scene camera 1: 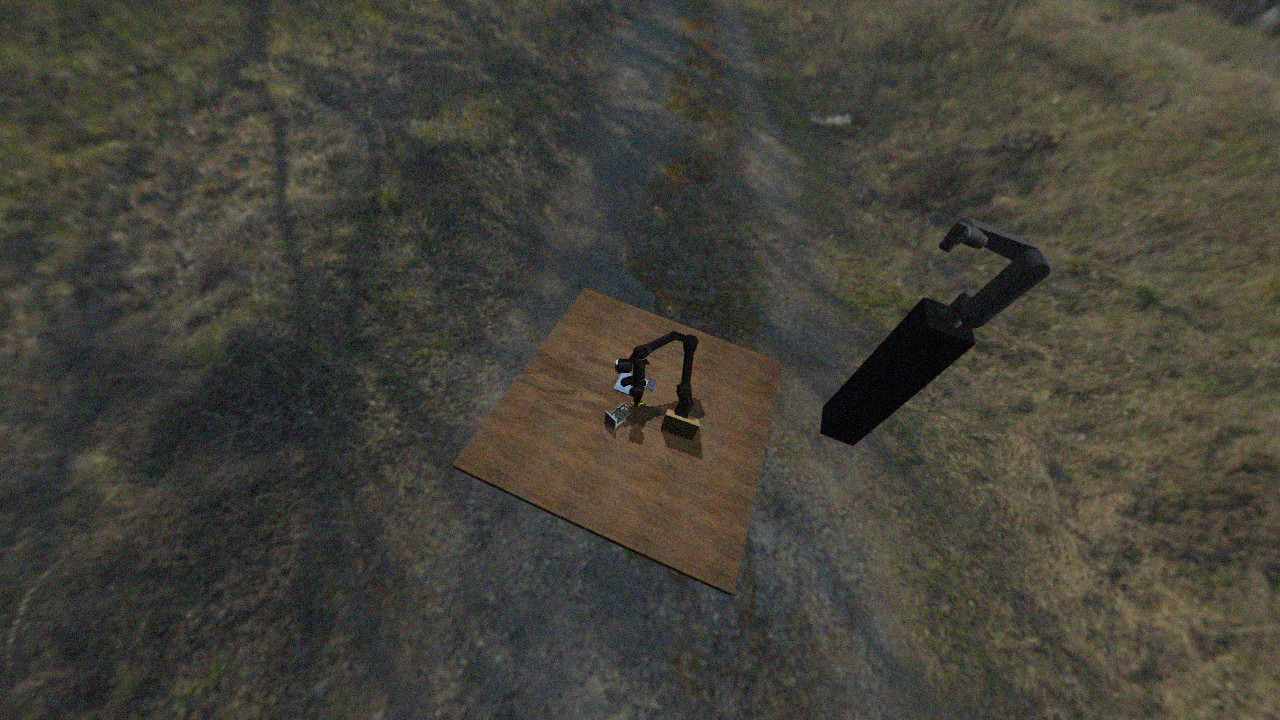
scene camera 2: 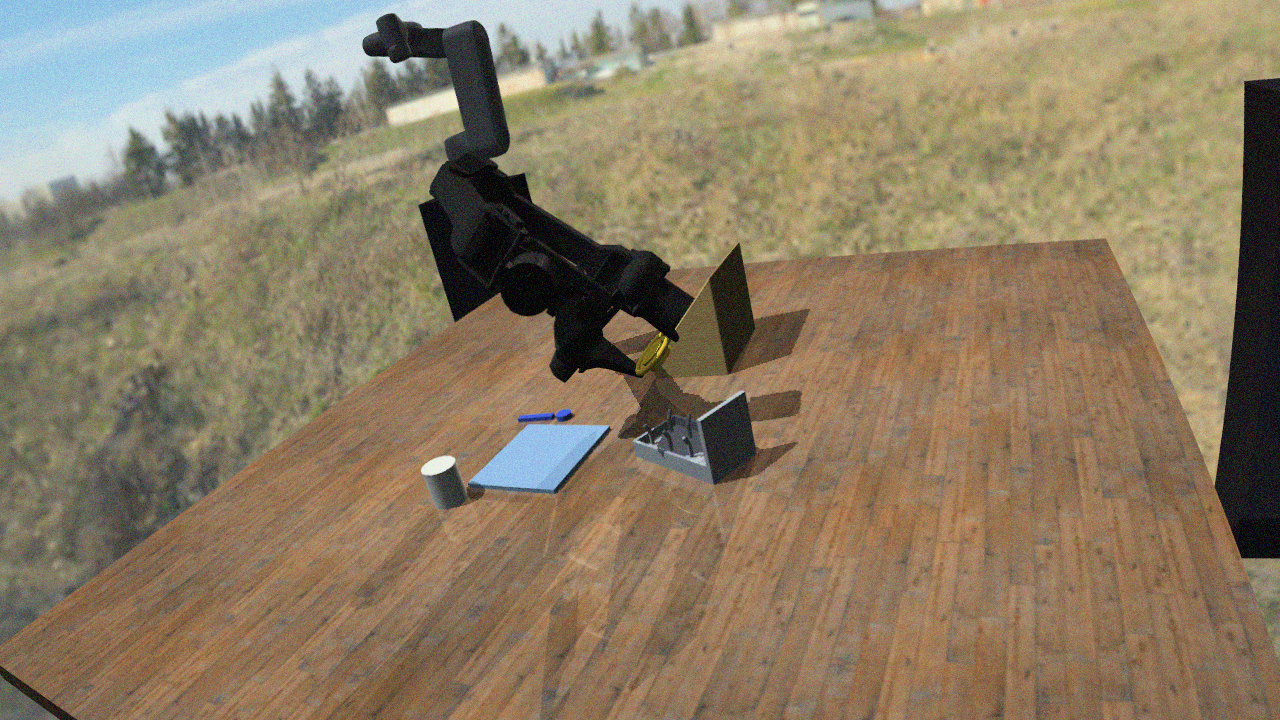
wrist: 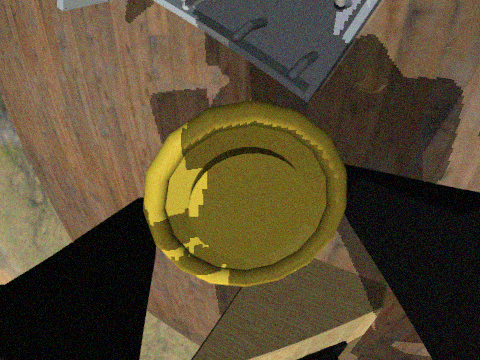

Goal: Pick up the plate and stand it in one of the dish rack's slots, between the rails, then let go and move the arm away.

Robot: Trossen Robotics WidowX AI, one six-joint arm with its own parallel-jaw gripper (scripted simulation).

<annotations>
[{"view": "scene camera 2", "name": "my gripper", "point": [660, 357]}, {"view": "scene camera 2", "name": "yellow plate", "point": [658, 350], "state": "held by my gripper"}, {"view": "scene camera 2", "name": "cylinder cup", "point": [442, 476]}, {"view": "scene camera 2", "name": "light blue mat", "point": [541, 458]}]
</annotations>
